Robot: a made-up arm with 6 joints.
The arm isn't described. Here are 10 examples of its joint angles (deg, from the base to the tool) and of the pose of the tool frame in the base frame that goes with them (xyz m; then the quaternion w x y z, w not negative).
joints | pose
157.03 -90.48 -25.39 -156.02 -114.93 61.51 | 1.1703 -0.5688 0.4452 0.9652 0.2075 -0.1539 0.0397
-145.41 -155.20 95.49 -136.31 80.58 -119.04 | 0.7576 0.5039 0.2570 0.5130 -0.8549 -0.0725 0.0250
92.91 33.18 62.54 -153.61 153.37 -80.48 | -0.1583 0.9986 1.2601 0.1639 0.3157 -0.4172 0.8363
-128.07 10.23 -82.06 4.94 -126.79 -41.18 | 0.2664 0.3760 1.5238 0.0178 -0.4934 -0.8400 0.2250
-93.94 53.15 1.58 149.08 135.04 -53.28 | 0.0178 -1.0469 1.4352 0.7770 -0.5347 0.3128 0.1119
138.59 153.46 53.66 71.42 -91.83 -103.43 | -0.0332 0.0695 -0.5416 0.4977 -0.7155 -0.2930 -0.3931
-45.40 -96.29 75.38 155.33 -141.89 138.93 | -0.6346 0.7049 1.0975 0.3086 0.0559 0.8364 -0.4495
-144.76 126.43 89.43 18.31 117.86 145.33 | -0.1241 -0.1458 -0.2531 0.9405 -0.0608 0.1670 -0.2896
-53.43 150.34 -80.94 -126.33 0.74 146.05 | 0.6625 -0.7547 0.2140 0.7477 0.2477 0.4435 -0.4276
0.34 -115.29 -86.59 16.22 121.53 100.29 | -0.5297 0.1077 -0.2515 0.6556 -0.3799 -0.4999 0.4195
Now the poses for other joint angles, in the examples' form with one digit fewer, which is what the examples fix.
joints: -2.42 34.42 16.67 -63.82 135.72 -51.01
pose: 0.836 -0.003 1.642 0.211 0.233 -0.901 0.299
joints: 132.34 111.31 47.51 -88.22 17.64 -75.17
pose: -0.721 0.718 -0.250 0.044 -0.382 -0.911 -0.152
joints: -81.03 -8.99 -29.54 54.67 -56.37 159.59
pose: -0.118 0.564 1.864 0.353 -0.581 0.152 0.718
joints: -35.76 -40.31 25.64 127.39 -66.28 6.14
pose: -0.495 0.394 1.885 0.619 0.401 -0.369 0.566
